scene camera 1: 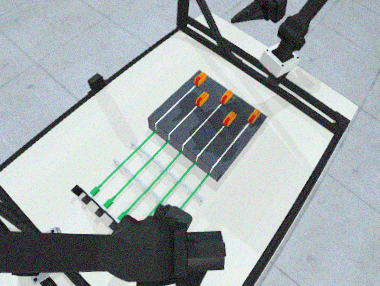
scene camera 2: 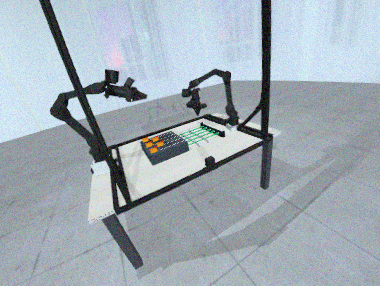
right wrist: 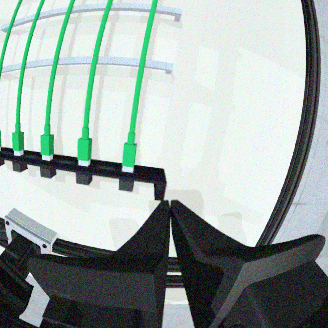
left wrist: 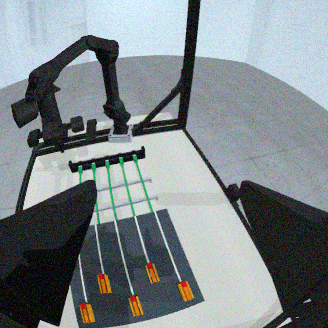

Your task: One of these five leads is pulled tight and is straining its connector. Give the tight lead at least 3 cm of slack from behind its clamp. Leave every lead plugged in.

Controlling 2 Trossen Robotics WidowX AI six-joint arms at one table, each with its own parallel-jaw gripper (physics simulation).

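Pixels of known places: left gripper, fingertip midpoint: (scene camera 1: 217,9) (scene camera 2: 147,96) (left wrist: 170,188); right gripper, fingertip midpoint: (scene camera 2: 197,115) (right wrist: 168,206) (left wrist: 62,151); left arm's base at its link origin: (scene camera 1: 282,54) (scene camera 2: 101,159); right arm's base at its link origin: (scene camera 2: 234,124) (right wrist: 25,248) (left wrist: 120,129).
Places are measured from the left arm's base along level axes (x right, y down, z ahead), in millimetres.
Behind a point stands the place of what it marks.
Note:
Five leads run from a black connector strip (scene camera 1: 76,190) {x -56, y 36, z 821 mm} (left wrist: 75,166) {x -302, y 50, z 735 mm} (right wrist: 150,175) {x -310, y 46, z 733 mm} to a dark block (scene camera 1: 239,145) {x -195, y 10, z 372 mm} (left wrist: 134,250) {x -52, y 10, z 433 mm}, green near the strip and white on the block. The outermost green lead (scene camera 1: 125,161) {x -47, y 50, z 669 mm} (left wrist: 144,187) {x -37, y 50, z 647 mm} (right wrist: 134,110) {x -266, y 50, z 676 mm} and the others look straight; I cannot tell which is tight. Each white end meets an orange clamp with a red part, such as the corner clamp (scene camera 1: 200,79) {x 50, y -8, z 341 mm} (left wrist: 185,291) {x 54, y -13, z 334 mm}. The plugs seen sit at the strip. My right gripper (right wrist: 168,206) {x -315, y -41, z 715 mm} is shut and empty, above the table beyond the strip's end. My left gripper (left wrist: 170,188) {x 1, y -306, z 378 mm} is open and empty, high beyond the clamp end.
Two pale rails, one of them the lower rail (left wrist: 156,198) (right wrist: 165,66), cross under the green leads. A black frame with uprights (scene camera 2: 266,65) {x 132, y -364, z 1024 mm} surrounds the white table. In scene camera 1 the right arm (scene camera 1: 60,252) {x -263, y -346, z 796 mm} covers part of the strip and the near lead ends.

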